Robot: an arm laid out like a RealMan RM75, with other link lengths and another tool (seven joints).
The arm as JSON. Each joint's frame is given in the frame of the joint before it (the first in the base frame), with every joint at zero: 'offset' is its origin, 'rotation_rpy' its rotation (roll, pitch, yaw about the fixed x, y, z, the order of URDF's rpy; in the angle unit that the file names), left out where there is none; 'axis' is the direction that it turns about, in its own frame. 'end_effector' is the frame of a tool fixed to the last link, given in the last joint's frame.
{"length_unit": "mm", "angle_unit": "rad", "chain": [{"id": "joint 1", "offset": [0.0, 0.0, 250.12], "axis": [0.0, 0.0, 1.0]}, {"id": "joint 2", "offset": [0.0, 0.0, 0.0], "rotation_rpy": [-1.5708, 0.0, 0.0], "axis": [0.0, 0.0, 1.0]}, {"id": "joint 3", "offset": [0.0, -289.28, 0.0], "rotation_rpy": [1.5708, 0.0, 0.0], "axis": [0.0, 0.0, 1.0]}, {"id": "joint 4", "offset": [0.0, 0.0, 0.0], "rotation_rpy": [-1.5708, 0.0, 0.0], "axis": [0.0, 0.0, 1.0]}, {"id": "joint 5", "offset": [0.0, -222.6, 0.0], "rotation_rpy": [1.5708, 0.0, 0.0], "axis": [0.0, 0.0, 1.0]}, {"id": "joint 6", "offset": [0.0, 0.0, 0.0], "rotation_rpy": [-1.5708, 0.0, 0.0], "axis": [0.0, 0.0, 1.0]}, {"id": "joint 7", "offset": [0.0, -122.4, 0.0], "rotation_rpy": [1.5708, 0.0, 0.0], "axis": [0.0, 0.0, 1.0]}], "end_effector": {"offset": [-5.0, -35.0, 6.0], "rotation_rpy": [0.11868, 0.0, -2.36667]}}
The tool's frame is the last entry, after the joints.
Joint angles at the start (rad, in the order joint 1, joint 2, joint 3, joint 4, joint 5, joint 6, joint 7):
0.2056 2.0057 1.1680 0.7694 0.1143 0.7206 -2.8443
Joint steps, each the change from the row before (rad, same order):
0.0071 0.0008 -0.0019 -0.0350 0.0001 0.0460 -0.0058
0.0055 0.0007 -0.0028 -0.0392 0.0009 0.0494 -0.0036
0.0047 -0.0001 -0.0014 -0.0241 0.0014 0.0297 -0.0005
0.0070 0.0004 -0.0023 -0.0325 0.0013 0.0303 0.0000
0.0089 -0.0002 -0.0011 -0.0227 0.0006 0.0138 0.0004
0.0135 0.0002 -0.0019 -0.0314 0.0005 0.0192 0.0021
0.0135 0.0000 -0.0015 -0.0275 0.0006 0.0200 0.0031
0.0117 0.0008 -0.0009 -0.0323 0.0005 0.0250 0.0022
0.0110 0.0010 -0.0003 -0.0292 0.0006 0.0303 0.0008
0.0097 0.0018 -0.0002 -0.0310 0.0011 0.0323 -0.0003
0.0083 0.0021 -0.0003 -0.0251 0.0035 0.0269 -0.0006
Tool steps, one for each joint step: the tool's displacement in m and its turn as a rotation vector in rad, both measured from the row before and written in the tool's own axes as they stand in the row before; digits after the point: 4 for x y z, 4 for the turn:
-0.0006 0.0017 -0.0025 0.0162 0.0050 -0.0108
-0.0011 0.0025 -0.0042 0.0139 0.0049 -0.0081
-0.0002 0.0015 -0.0023 0.0086 0.0036 -0.0037
-0.0010 0.0027 -0.0029 0.0043 -0.0005 -0.0039
-0.0003 0.0021 -0.0006 0.0002 -0.0039 -0.0039
-0.0004 0.0025 -0.0002 0.0019 -0.0056 -0.0041
0.0002 0.0016 0.0005 0.0058 -0.0030 -0.0032
-0.0002 0.0021 -0.0011 0.0042 -0.0021 -0.0035
0.0005 0.0009 -0.0007 0.0108 0.0022 -0.0047
0.0001 0.0009 -0.0016 0.0098 0.0028 -0.0046
0.0002 0.0005 -0.0011 0.0082 0.0046 -0.0027

